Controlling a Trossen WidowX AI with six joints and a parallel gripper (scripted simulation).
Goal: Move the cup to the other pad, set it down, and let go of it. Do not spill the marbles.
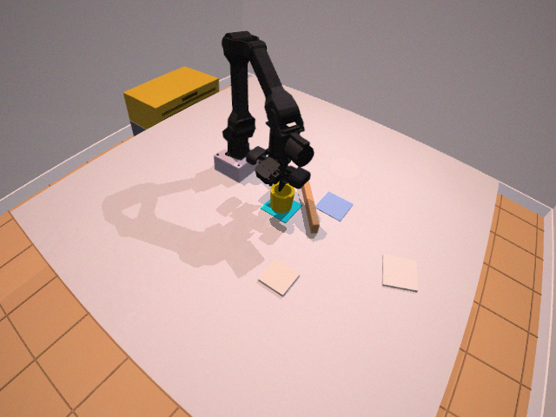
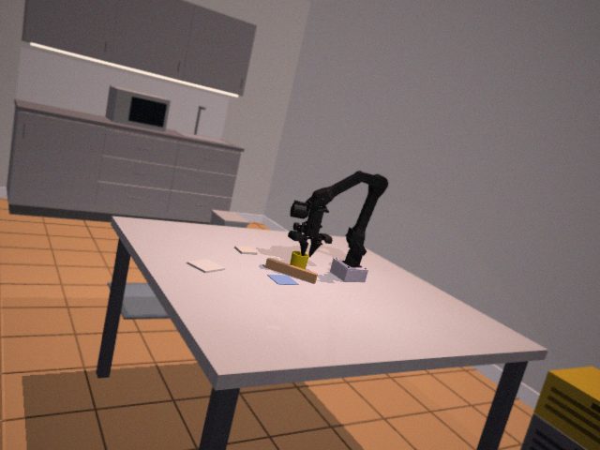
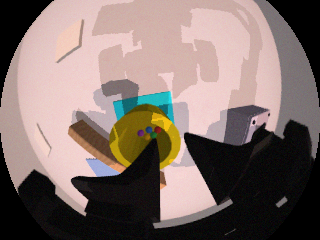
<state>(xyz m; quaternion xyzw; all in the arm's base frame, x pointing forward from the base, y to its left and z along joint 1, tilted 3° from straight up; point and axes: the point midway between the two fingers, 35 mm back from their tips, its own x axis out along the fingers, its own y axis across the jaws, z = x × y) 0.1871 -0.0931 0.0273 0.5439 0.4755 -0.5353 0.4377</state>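
My gripper tip is 3 cm above the yellow cup, 2 cm short of it and 1 cm to the left of it. Also, from my gripper tip: cyan pad 7 cm below, 3 cm ahead; then wooden bar 10 cm ahead, 5 cm below, 4 cm to the left.
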